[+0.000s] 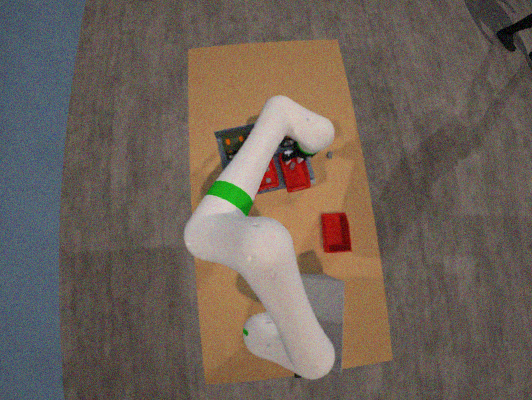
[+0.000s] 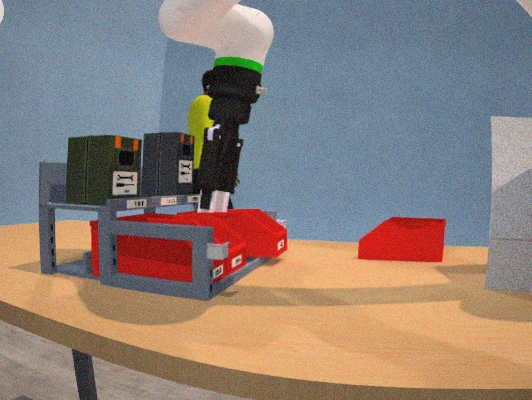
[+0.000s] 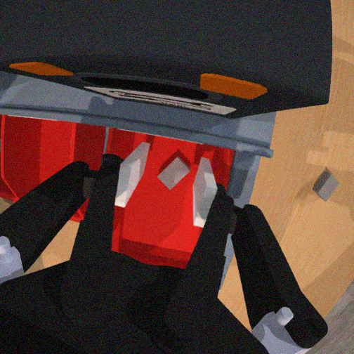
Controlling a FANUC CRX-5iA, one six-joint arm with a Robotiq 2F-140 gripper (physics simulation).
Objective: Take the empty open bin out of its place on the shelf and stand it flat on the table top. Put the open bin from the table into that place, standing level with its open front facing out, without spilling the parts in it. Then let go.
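Places are measured from the arm's base along level axes (x ahead, y right, z down), in millimetres.
Where they show: gripper, fingertip midpoint: (image 1: 292,161).
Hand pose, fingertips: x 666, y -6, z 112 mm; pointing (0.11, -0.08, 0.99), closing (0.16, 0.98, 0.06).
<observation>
Each offset is from my fingertips to the top centre of the thing. "spot": to the spot under its first point.
A red open bin {dx -44, dy +9, dz -38 mm} (image 1: 296,176) (image 2: 265,234) (image 3: 160,220) sits in the end place of the grey shelf {spot: dx -104, dy -293, dz -30 mm} (image 2: 150,227) (image 3: 250,125), its open front facing out and its front edge a little past the shelf's front. A grey block (image 3: 173,173) lies in it. Its back is partly hidden under the upper deck. My gripper (image 1: 294,157) (image 2: 213,204) (image 3: 171,164) is open, pointing down, with its fingertips at the bin and nothing held between them. Another red open bin {dx -320, dy +190, dz -24 mm} (image 1: 336,232) (image 2: 402,240) stands flat on the table top, apart from the shelf; no parts show in it.
A dark toolbox {dx +83, dy -22, dz -173 mm} (image 2: 167,162) (image 3: 165,35) stands on the upper deck close to my fingers, beside a green toolbox {dx +32, dy -247, dz -148 mm} (image 2: 102,170). Other red bins {dx -38, dy -132, dz -30 mm} (image 1: 269,176) (image 3: 52,155) fill neighbouring places. A grey block {dx +50, dy +188, dz +36 mm} (image 1: 329,155) (image 3: 326,185) lies beside the shelf. A grey box (image 2: 512,215) stands farther right.
</observation>
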